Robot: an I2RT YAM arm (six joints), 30 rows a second.
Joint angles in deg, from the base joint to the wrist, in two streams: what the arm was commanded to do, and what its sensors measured. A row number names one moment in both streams.
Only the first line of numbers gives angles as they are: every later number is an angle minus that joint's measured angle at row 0.
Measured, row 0:
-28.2, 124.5, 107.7, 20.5, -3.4, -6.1
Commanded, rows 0 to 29:
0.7, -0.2, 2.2, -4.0, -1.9, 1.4
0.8, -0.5, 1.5, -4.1, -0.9, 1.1
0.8, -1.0, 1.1, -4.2, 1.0, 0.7
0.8, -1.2, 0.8, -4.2, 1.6, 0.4
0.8, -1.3, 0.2, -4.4, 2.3, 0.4
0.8, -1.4, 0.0, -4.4, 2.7, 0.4
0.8, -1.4, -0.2, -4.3, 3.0, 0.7
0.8, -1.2, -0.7, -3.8, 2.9, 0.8
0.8, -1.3, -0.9, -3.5, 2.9, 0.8
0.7, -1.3, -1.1, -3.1, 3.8, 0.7
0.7, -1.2, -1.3, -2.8, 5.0, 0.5
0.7, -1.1, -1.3, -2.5, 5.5, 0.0
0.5, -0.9, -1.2, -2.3, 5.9, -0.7
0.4, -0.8, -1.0, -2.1, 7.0, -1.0
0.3, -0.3, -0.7, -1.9, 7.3, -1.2
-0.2, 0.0, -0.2, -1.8, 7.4, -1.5
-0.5, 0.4, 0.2, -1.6, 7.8, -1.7
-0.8, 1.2, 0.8, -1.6, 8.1, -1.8
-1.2, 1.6, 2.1, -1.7, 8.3, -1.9
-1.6, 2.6, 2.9, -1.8, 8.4, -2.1
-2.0, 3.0, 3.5, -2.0, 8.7, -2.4
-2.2, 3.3, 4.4, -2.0, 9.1, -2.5
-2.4, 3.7, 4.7, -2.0, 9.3, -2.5
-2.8, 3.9, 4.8, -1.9, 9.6, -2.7
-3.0, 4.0, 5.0, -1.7, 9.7, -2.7
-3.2, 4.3, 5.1, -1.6, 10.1, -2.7
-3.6, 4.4, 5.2, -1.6, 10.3, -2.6
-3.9, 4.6, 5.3, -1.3, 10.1, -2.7
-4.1, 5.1, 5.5, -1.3, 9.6, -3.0
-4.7, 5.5, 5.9, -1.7, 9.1, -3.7
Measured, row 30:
-3.4, 4.8, 2.6, -3.7, 8.5, -2.2
